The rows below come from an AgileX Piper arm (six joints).
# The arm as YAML. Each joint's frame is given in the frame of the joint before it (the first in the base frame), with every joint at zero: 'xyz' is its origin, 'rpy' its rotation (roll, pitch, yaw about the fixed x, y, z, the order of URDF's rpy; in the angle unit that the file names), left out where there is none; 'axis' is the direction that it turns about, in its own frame. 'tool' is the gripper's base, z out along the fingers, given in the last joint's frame.
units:
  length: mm
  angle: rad
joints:
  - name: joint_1
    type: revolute
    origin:
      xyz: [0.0, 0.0, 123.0]
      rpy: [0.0, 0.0, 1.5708]
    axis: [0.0, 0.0, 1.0]
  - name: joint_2
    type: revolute
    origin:
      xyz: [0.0, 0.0, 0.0]
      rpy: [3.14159, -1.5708, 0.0]
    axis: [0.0, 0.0, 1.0]
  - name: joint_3
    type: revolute
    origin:
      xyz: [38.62, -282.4, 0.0]
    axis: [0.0, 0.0, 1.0]
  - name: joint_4
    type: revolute
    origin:
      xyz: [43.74, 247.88, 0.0]
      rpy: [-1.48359, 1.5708, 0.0]
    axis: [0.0, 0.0, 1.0]
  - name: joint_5
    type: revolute
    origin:
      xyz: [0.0, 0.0, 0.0]
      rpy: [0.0, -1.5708, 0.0]
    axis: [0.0, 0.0, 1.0]
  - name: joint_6
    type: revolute
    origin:
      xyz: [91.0, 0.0, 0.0]
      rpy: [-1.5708, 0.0, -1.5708]
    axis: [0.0, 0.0, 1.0]
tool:
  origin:
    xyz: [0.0, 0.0, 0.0]
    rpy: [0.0, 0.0, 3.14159]
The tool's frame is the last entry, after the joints.
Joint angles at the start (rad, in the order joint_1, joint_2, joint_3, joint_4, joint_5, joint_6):
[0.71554, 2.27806, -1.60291, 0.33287, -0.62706, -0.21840]
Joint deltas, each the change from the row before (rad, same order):
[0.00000, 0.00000, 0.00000, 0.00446, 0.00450, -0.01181]
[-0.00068, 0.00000, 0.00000, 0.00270, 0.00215, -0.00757]
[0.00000, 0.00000, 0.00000, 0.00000, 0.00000, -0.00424]
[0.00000, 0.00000, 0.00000, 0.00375, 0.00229, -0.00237]
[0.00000, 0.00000, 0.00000, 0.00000, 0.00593, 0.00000]
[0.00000, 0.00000, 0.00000, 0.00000, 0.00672, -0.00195]
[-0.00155, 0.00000, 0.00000, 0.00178, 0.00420, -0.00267]
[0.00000, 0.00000, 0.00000, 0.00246, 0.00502, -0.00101]
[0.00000, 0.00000, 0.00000, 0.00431, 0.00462, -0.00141]
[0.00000, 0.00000, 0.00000, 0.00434, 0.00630, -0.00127]
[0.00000, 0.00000, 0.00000, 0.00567, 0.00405, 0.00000]
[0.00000, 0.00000, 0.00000, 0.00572, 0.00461, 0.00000]
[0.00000, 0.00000, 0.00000, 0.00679, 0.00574, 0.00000]
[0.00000, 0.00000, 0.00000, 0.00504, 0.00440, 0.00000]
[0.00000, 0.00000, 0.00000, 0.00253, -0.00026, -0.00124]
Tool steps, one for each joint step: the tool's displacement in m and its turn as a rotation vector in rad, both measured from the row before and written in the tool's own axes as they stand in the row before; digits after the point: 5 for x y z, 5 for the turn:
[0.00045, -0.00014, 0.00000, 0.00154, 0.00497, -0.00819]
[0.00021, -0.00045, 0.00006, 0.00171, 0.00242, -0.00538]
[0.00000, 0.00000, 0.00000, 0.00000, 0.00000, -0.00424]
[0.00025, -0.00014, 0.00000, 0.00156, 0.00275, 0.00068]
[0.00052, 0.00013, 0.00000, -0.00143, 0.00575, 0.00000]
[0.00059, 0.00015, 0.00000, -0.00163, 0.00652, -0.00195]
[0.00036, -0.00080, 0.00013, 0.00150, 0.00426, -0.00119]
[0.00047, -0.00001, 0.00000, 0.00010, 0.00521, 0.00102]
[0.00046, -0.00011, 0.00000, 0.00119, 0.00507, 0.00216]
[0.00061, -0.00007, 0.00000, 0.00076, 0.00670, 0.00234]
[0.00043, -0.00018, 0.00000, 0.00201, 0.00470, 0.00473]
[0.00048, -0.00017, 0.00000, 0.00188, 0.00525, 0.00479]
[0.00059, -0.00019, 0.00000, 0.00213, 0.00648, 0.00570]
[0.00045, -0.00014, 0.00000, 0.00153, 0.00494, 0.00425]
[0.00001, -0.00013, 0.00000, 0.00138, 0.00009, 0.00089]

